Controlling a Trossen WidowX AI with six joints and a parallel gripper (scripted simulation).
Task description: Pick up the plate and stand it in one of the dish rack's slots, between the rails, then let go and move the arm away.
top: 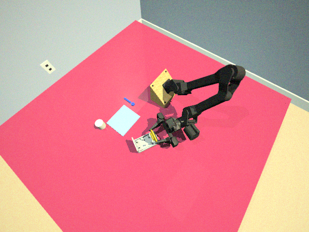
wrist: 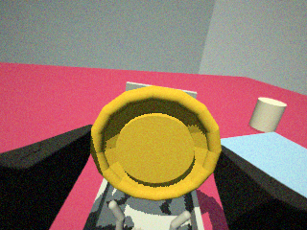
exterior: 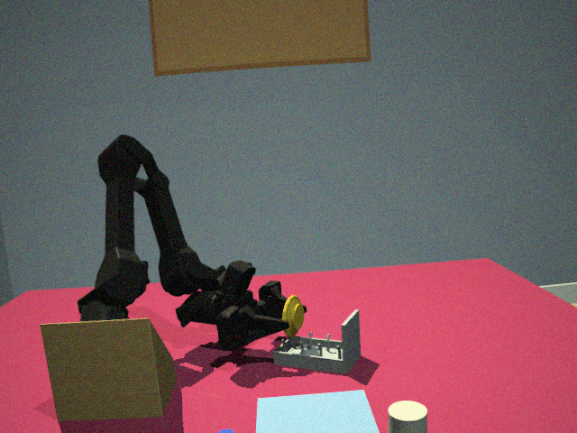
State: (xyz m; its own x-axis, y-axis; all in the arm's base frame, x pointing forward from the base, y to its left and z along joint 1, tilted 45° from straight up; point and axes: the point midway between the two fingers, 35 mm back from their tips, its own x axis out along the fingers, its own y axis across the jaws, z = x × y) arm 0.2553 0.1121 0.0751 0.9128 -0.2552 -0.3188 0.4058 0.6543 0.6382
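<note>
The dish rack lies 50 mm below my gripper tip, 30 mm ahead of it and 20 mm to the right of it. From my gripper tip the other things lie so: light blue sheet 210 mm to the right, 70 mm below, 20 mm ahead; plate 10 mm behind; blue spoon 260 mm to the right, 90 mm behind, 70 mm below.
</note>
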